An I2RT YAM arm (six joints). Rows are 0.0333 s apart.
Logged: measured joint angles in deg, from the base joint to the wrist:
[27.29 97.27 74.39 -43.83 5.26 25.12]
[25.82 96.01 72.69 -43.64 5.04 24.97]
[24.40 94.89 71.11 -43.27 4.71 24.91]
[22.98 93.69 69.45 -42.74 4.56 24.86]
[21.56 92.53 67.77 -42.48 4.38 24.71]
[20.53 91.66 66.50 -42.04 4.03 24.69]
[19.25 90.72 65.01 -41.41 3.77 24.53]
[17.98 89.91 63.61 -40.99 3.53 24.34]
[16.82 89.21 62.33 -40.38 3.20 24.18]
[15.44 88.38 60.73 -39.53 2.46 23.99]
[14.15 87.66 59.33 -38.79 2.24 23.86]
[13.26 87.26 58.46 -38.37 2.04 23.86]
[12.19 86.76 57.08 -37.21 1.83 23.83]
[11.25 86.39 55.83 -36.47 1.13 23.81]
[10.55 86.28 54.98 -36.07 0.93 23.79]
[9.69 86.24 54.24 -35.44 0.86 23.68]
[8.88 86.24 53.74 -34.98 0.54 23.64]
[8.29 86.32 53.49 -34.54 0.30 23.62]
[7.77 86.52 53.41 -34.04 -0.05 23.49]
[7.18 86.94 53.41 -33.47 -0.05 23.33]
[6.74 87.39 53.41 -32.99 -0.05 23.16]
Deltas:
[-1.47 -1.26 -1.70 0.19 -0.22 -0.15]
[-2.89 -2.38 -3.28 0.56 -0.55 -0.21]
[-4.31 -3.58 -4.94 1.09 -0.70 -0.26]
[-5.73 -4.74 -6.62 1.35 -0.88 -0.41]
[-6.76 -5.61 -7.89 1.79 -1.23 -0.43]
[-8.04 -6.55 -9.38 2.42 -1.49 -0.59]
[-9.31 -7.36 -10.78 2.84 -1.73 -0.78]
[-10.47 -8.06 -12.06 3.45 -2.06 -0.94]
[-11.85 -8.89 -13.66 4.30 -2.80 -1.13]
[-13.14 -9.61 -15.06 5.04 -3.02 -1.26]
[-14.03 -10.01 -15.93 5.46 -3.22 -1.26]
[-15.10 -10.51 -17.31 6.62 -3.43 -1.29]
[-16.04 -10.88 -18.56 7.36 -4.13 -1.31]
[-16.74 -10.99 -19.41 7.76 -4.33 -1.33]
[-17.60 -11.03 -20.15 8.39 -4.40 -1.44]
[-18.41 -11.03 -20.65 8.85 -4.72 -1.48]
[-19.00 -10.95 -20.90 9.29 -4.96 -1.50]
[-19.52 -10.75 -20.98 9.79 -5.31 -1.63]
[-20.11 -10.33 -20.98 10.36 -5.31 -1.79]
[-20.55 -9.88 -20.98 10.84 -5.31 -1.96]

